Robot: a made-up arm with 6 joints. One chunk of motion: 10 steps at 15 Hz.
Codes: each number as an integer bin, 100 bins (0 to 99) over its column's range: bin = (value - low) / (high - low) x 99, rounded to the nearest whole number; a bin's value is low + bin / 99 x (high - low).
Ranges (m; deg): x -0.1..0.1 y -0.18..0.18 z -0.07..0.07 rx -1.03..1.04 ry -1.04..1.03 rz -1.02..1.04
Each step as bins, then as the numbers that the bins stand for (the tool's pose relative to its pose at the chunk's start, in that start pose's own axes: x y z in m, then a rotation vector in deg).
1 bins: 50 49 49 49 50 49
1 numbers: 0.0010 -0.0018 -0.0007 -0.01 0.01 0.00
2 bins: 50 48 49 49 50 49
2 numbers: 0.0010 -0.0055 -0.0007 -0.01 0.01 0.00
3 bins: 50 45 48 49 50 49
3 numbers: 0.0010 -0.0164 -0.0021 -0.01 0.01 0.00
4 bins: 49 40 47 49 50 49
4 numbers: -0.0010 -0.0345 -0.0035 -0.01 0.01 0.00
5 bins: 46 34 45 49 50 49
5 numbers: -0.0071 -0.0564 -0.0064 -0.01 0.01 0.00
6 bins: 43 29 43 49 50 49
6 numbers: -0.0131 -0.0745 -0.0092 -0.01 0.01 0.00
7 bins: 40 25 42 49 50 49
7 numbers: -0.0192 -0.0891 -0.0106 -0.01 0.01 0.00
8 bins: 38 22 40 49 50 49
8 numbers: -0.0232 -0.1000 -0.0134 -0.01 0.01 0.00
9 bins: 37 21 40 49 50 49
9 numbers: -0.0253 -0.1036 -0.0134 -0.01 0.01 0.00
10 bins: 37 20 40 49 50 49
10 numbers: -0.0253 -0.1073 -0.0134 -0.01 0.01 0.00
